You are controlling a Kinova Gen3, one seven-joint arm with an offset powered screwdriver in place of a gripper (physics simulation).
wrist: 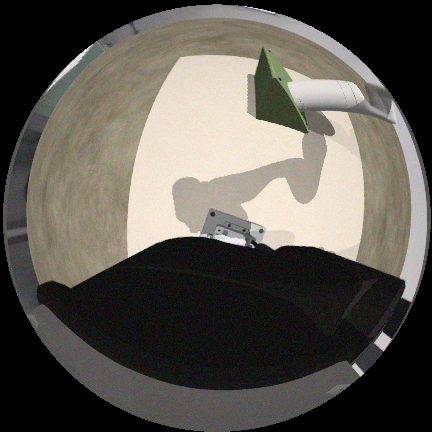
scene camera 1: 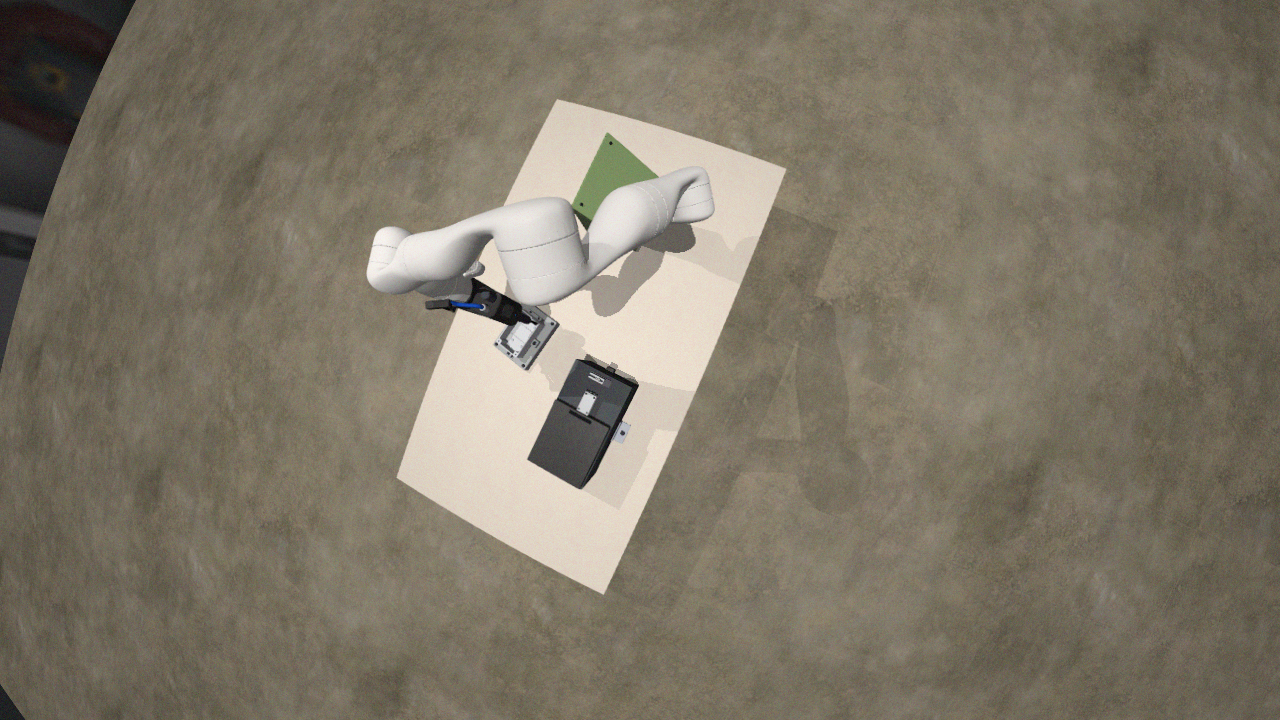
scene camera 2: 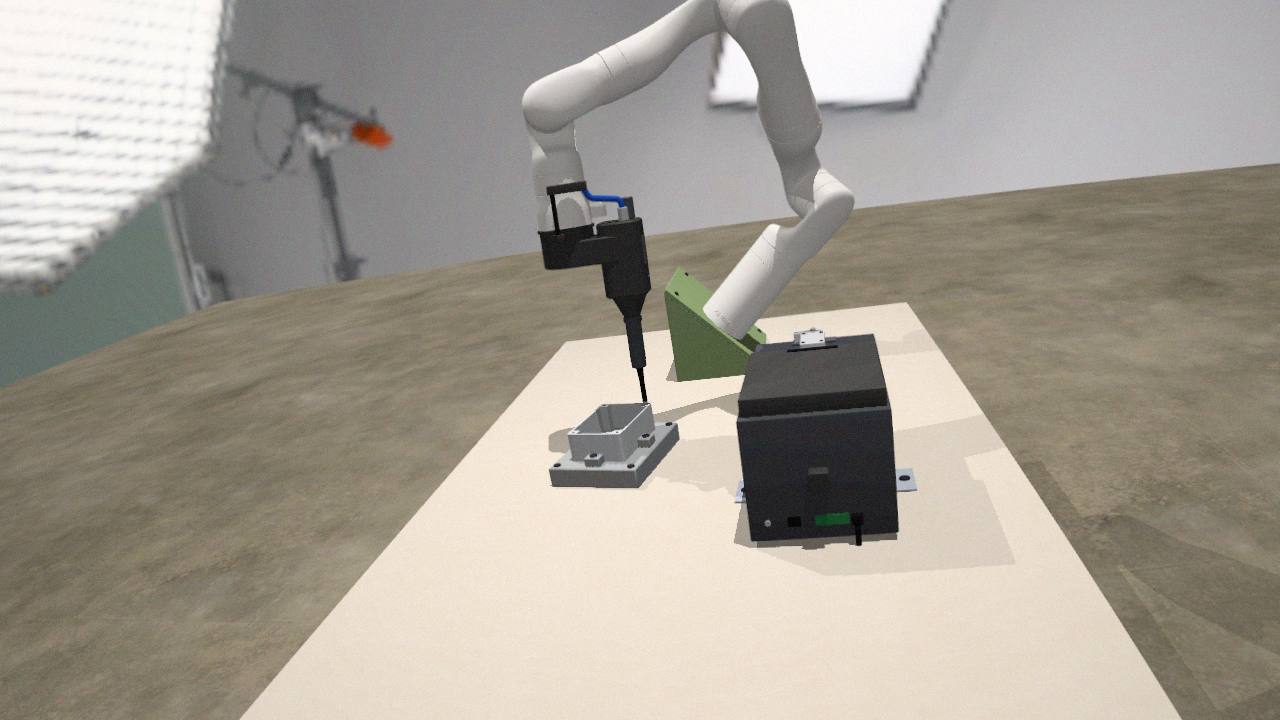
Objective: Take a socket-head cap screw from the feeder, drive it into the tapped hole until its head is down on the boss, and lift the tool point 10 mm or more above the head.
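Note:
My gripper, a black powered screwdriver (scene camera 1: 534, 320) (scene camera 2: 644, 400) (wrist: 254, 244), points down, leaning slightly, with its thin bit at the far right corner of the open grey box-shaped housing (scene camera 1: 520, 337) (scene camera 2: 595, 445). The bit's tip is at or very near that corner's boss; contact and any screw or head there are too small to tell. The housing sits on a grey fixture plate (scene camera 1: 512, 357) (scene camera 2: 595, 478) (wrist: 207, 225). The black screw feeder (scene camera 1: 568, 447) (scene camera 2: 814, 447) stands right of the fixture in scene camera 2, apart from the bit. No loose screw can be made out.
The green wedge mount (scene camera 1: 617, 174) (scene camera 2: 707, 349) (wrist: 275, 100) carries the arm's base behind the fixture. All stand on a cream table top (scene camera 1: 483, 447) (scene camera 2: 626, 608) (wrist: 210, 100). Metal tabs (scene camera 1: 622, 432) (scene camera 2: 905, 480) stick out at the feeder's side. The black tool body hides much of the wrist view.

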